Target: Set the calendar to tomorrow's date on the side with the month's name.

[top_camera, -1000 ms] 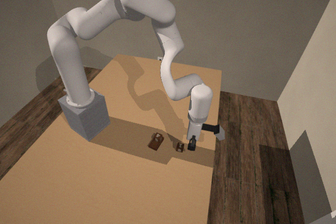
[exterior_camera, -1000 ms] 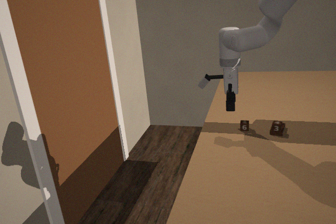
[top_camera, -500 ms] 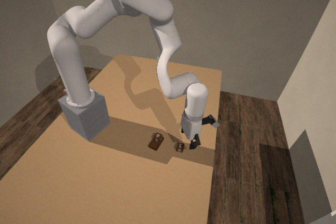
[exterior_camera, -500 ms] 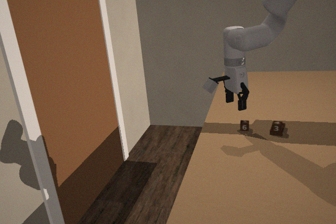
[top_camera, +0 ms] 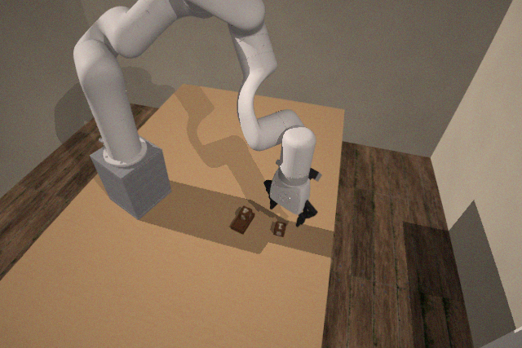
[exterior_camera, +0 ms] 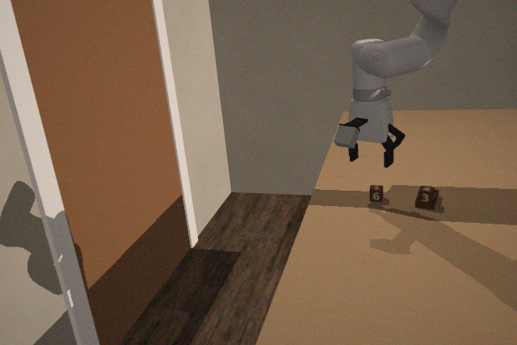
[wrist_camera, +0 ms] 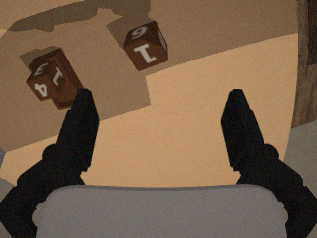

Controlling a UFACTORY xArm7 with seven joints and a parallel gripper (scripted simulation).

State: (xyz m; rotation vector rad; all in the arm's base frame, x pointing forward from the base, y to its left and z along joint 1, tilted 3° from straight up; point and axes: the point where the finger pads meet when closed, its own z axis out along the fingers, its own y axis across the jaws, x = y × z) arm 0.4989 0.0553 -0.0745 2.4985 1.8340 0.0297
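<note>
Right now the digit cube is 1 cm behind my hand and 9 cm below it. The rest, counted from my hand: brown calendar tray (13 cm behind, 1 cm to the right, 10 cm below).
</note>
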